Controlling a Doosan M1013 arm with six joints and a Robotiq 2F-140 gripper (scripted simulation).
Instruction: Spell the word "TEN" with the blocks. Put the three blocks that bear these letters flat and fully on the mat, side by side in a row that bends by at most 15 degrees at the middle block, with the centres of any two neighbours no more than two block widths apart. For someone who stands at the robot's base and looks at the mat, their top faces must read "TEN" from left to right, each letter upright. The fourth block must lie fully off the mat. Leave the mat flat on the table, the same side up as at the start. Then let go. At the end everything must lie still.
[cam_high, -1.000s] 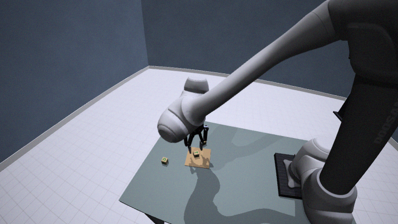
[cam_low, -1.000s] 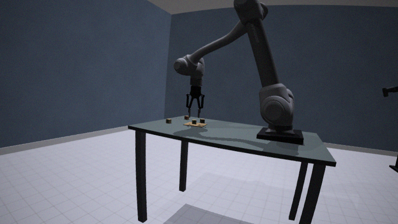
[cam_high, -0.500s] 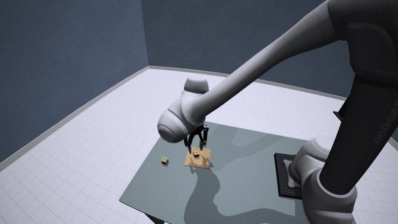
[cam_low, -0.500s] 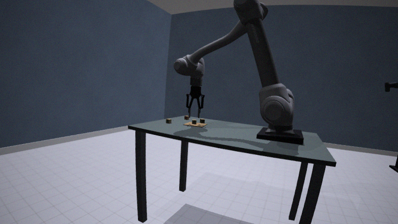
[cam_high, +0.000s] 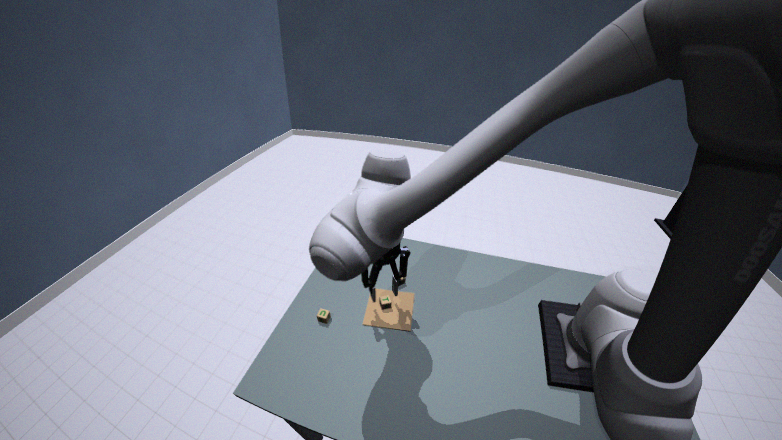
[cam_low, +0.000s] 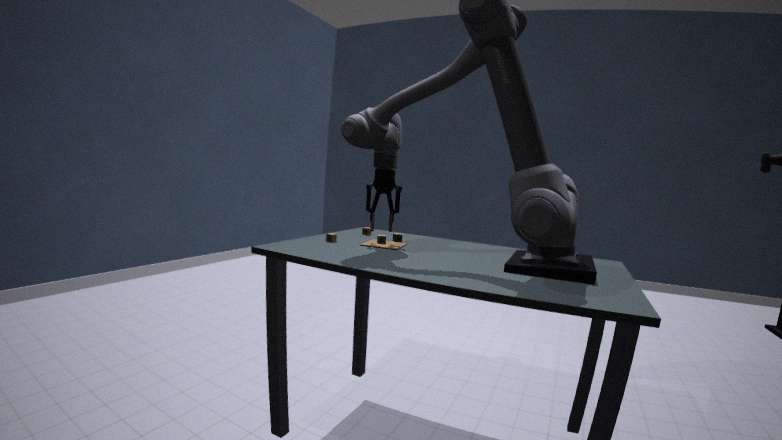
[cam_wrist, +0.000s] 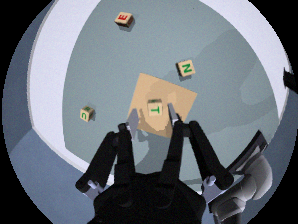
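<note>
The block lies 6 cm below my hand. Also, from my hand: tan mat 8 cm below, 2 cm behind, 1 cm to the left.
</note>
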